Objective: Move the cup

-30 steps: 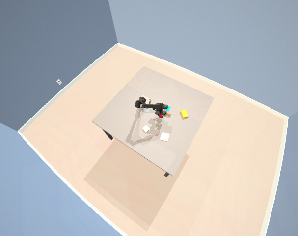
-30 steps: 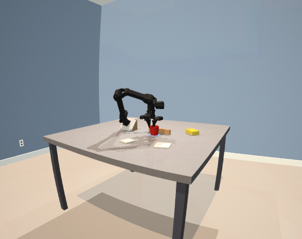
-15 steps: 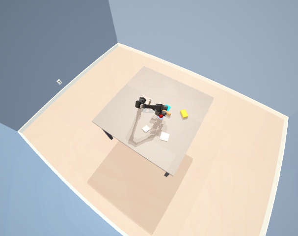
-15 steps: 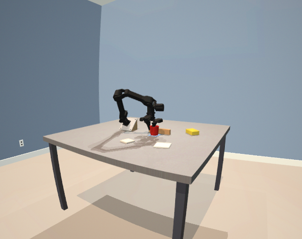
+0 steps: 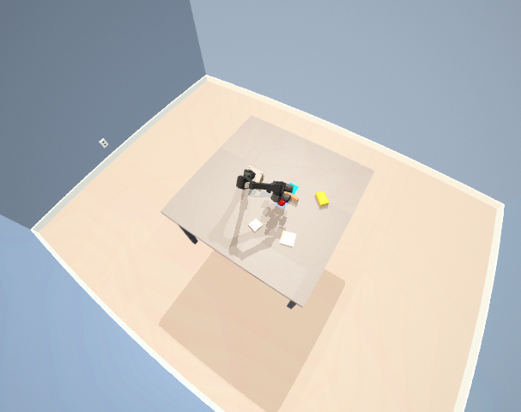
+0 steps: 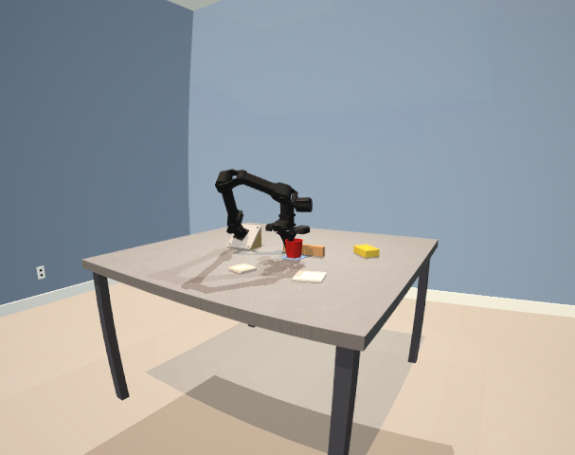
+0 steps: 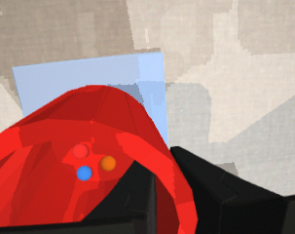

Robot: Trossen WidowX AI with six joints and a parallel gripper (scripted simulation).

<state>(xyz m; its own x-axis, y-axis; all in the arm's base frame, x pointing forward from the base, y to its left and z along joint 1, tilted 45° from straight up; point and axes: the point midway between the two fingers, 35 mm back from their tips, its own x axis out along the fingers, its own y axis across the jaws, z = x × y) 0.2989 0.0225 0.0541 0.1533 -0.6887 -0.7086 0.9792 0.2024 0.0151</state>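
My gripper tip is now 40 mm above the pale blue pad and 30 mm short of it. Also, from my gripper tip: cyan pad: 170 mm to the left, 40 mm below, 10 mm ahead; orange wooden bar: 90 mm to the left, 20 mm below, 20 mm ahead; red cup: 30 mm ahead.
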